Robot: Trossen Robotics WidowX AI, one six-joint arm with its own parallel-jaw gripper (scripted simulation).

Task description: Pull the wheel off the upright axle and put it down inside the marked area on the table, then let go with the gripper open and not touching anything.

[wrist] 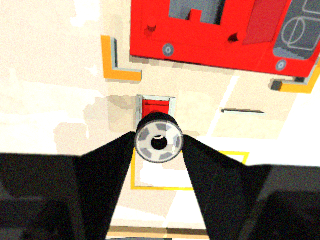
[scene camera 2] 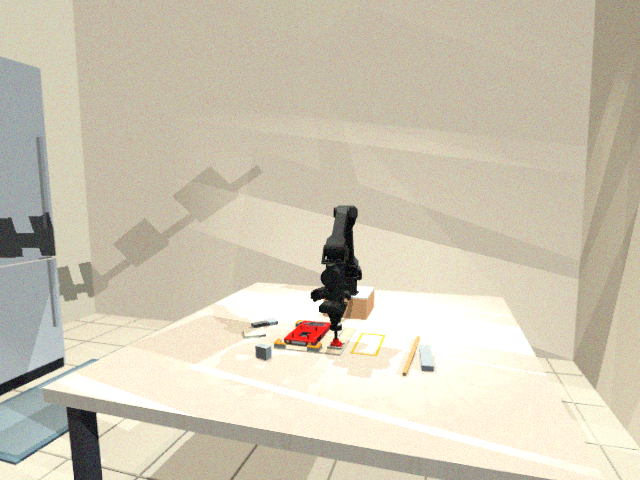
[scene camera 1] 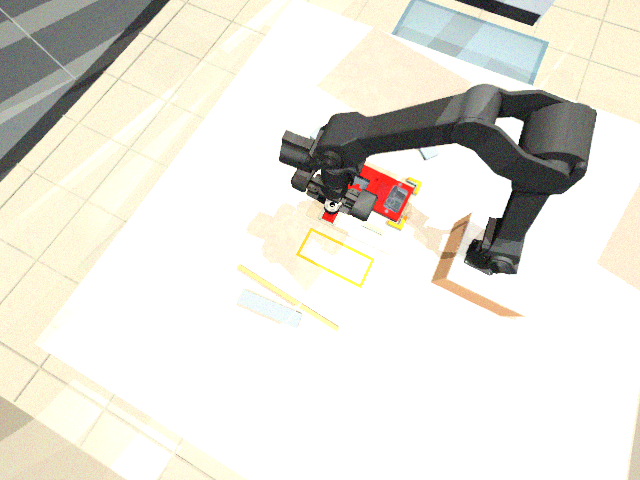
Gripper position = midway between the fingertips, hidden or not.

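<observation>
In my gripper [scene camera 1: 332,206] I hold a wheel [wrist: 153,150].
</observation>
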